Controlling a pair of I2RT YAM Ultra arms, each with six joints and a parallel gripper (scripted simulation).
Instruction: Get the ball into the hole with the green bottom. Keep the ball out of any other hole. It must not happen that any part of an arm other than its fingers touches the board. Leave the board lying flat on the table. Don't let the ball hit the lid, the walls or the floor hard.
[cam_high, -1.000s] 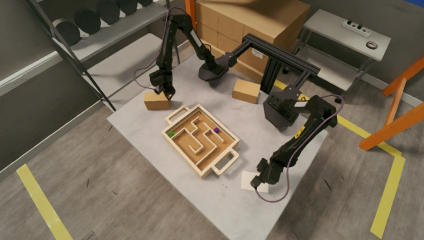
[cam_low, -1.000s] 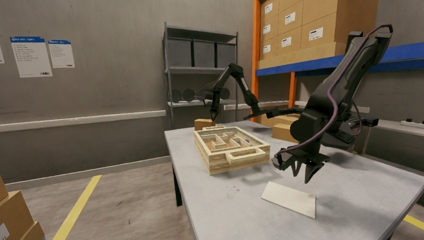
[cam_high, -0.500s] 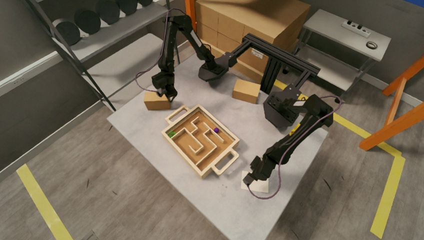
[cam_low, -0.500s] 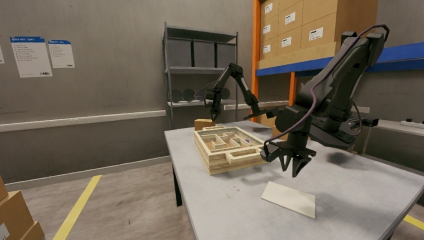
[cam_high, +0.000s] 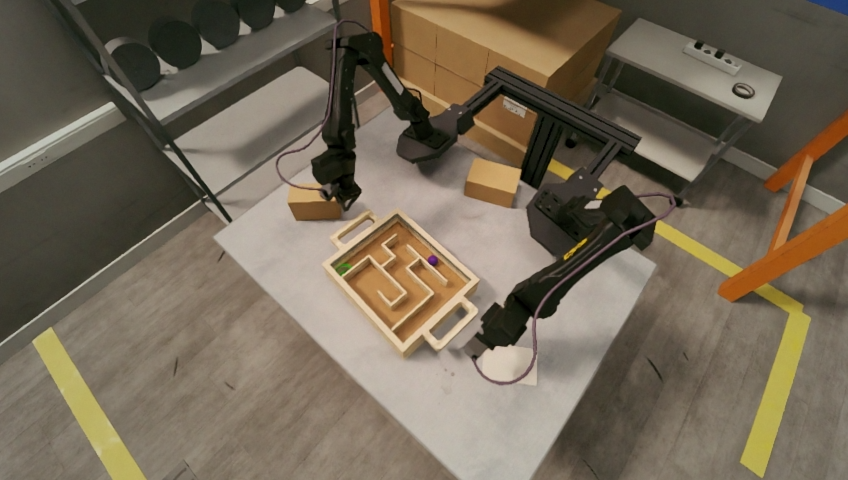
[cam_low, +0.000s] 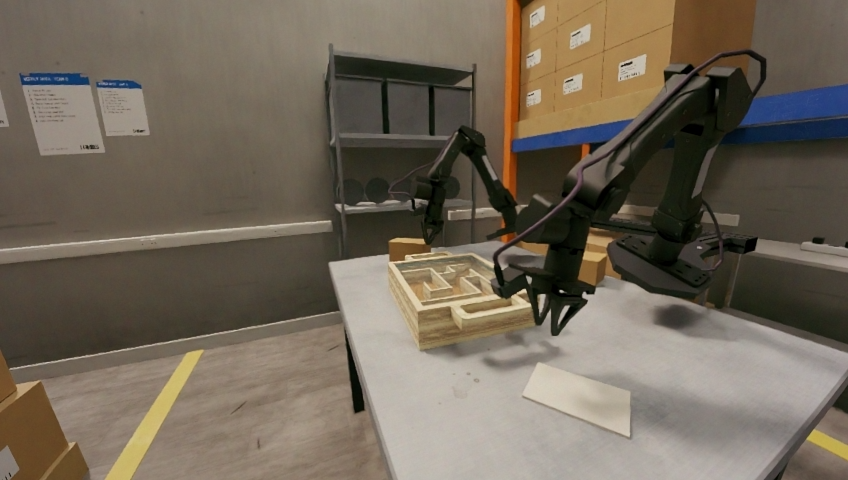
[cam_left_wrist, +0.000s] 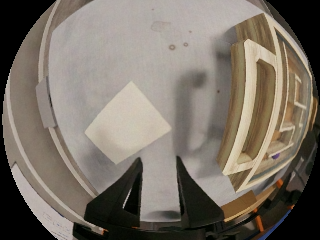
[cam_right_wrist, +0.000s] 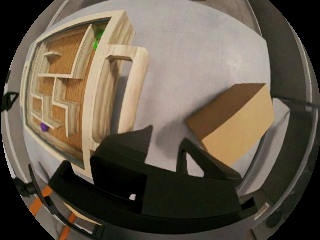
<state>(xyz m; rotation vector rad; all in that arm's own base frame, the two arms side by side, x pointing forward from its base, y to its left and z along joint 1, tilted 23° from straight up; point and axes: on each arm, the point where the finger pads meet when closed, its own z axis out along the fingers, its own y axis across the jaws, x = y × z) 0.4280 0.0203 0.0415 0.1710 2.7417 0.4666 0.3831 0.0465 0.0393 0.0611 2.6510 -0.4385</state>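
Now: the white card 7 cm to the left of my left hand and 9 cm below it. From my left hand the other things lie so: wooden maze board (1 cm ahead, 32 cm to the right, 5 cm below).
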